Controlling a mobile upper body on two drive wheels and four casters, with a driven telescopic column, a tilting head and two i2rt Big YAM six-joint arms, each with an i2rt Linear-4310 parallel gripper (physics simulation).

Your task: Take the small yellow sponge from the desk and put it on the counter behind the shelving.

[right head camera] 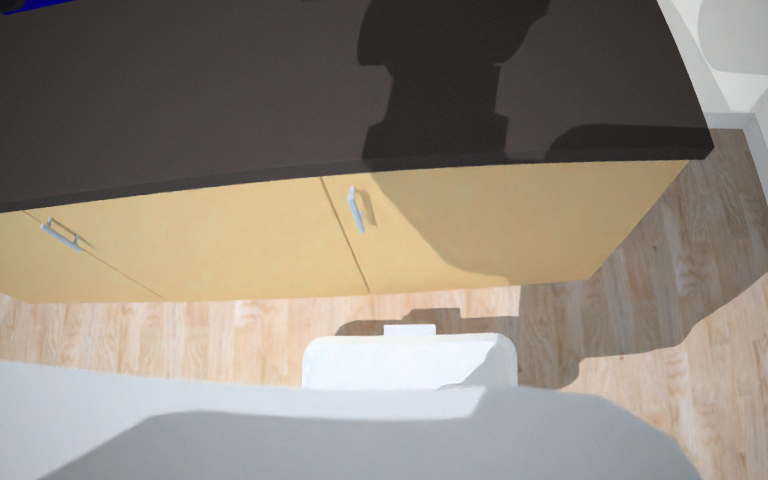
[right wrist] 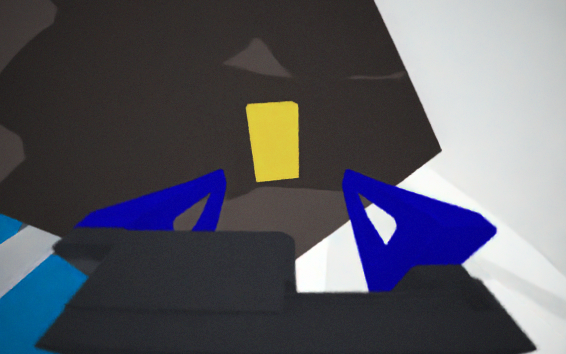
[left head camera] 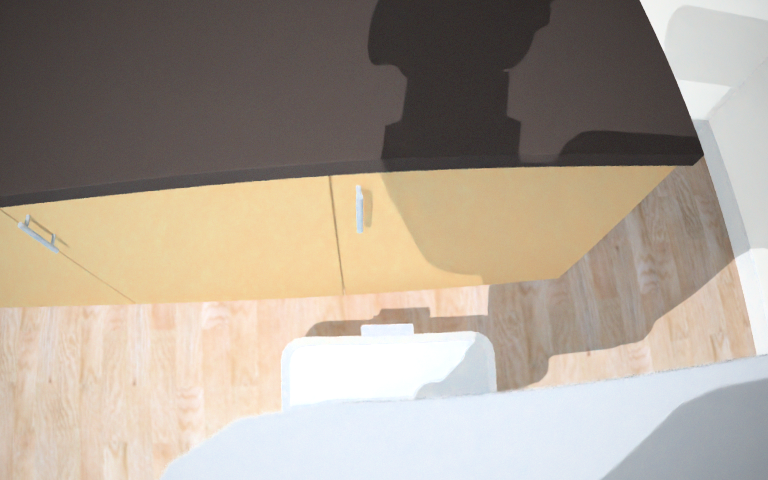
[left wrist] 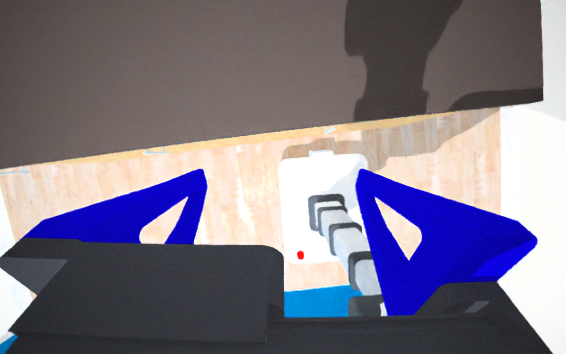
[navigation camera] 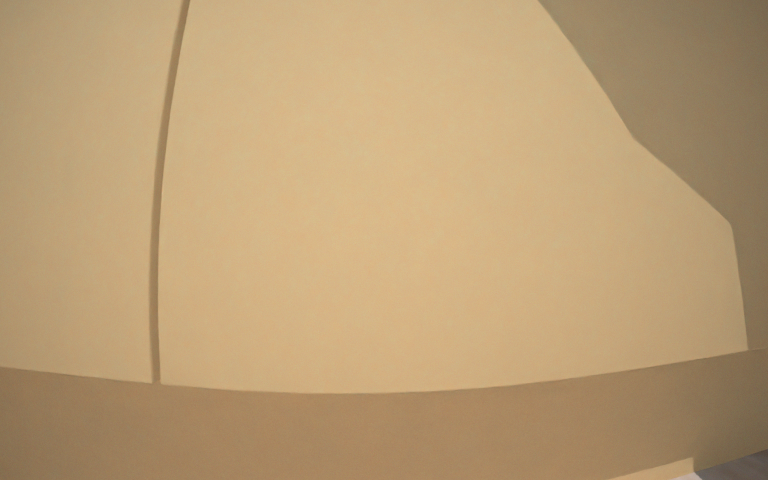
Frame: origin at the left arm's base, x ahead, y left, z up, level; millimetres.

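Seen in the pictures: left gripper, fingertip midpoint: (left wrist: 281,177); right gripper, fingertip midpoint: (right wrist: 284,176).
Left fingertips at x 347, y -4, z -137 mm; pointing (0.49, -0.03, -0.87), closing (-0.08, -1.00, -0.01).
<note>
Offsets run from my left fingertips to a thing's top centre. "*": to the spot under its first point. Level surfaces: height alone.
The small yellow sponge @[486 mm ahead, 452 mm right, 383 mm down] (right wrist: 274,141) lies on the dark counter top @[428 mm down] (right wrist: 125,150) in the right wrist view, in shadow, a little inside the counter's edge. My right gripper (right wrist: 284,176) is open and empty, above the counter; the sponge shows beyond its fingertips, between them in the picture and apart from them. The dark counter top also shows in the left head view (left head camera: 198,101), the right head view (right head camera: 198,101) and the left wrist view (left wrist: 175,75). My left gripper (left wrist: 281,177) is open and empty, near the counter's front edge. The desk and the shelving do not show.
Yellow cabinet doors (left head camera: 226,243) (right head camera: 226,243) (navigation camera: 396,198) with metal handles @[* 71 mm ahead, 159 mm right, 565 mm down] (left head camera: 359,209) (right head camera: 355,209) stand below the counter top. My white base (left head camera: 368,367) (right head camera: 396,362) (left wrist: 300,200) is close in front of them. A white wall (left wrist: 535,200) is at the right of the left wrist view.
</note>
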